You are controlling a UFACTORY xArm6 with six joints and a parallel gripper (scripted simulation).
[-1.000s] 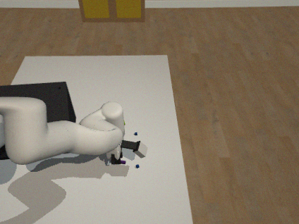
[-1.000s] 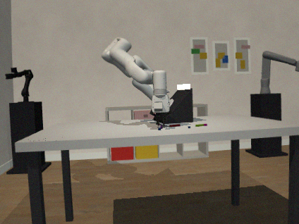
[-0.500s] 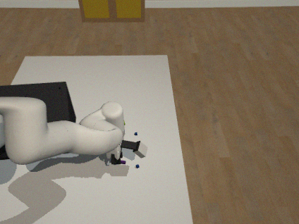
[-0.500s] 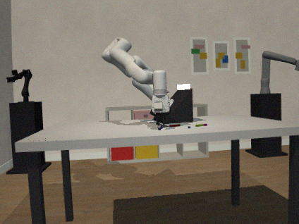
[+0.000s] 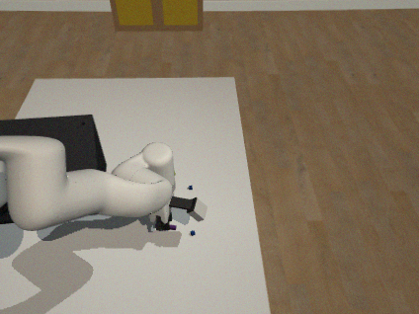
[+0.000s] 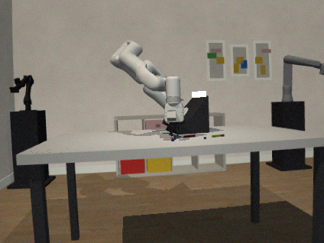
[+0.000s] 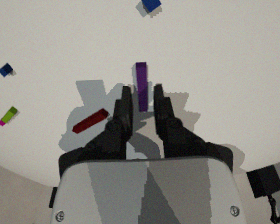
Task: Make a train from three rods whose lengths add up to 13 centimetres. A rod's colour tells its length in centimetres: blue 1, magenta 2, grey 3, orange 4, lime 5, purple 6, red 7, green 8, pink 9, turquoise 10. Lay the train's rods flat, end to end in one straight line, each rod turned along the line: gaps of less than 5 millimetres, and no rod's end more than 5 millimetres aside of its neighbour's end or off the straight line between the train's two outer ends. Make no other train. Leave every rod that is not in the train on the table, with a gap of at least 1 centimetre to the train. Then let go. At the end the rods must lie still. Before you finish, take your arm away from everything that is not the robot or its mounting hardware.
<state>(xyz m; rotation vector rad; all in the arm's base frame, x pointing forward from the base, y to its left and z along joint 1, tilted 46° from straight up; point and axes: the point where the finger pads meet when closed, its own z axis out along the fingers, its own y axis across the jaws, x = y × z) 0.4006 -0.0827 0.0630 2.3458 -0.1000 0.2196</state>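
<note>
My gripper is now 3 cm above the purple rod. From my hand the other things lie so: magenta rod 1 cm behind, 26 cm to the left, 3 cm below; red rod 4 cm behind, 9 cm to the left, 3 cm below; lime rod 22 cm to the left, 3 cm below.
</note>
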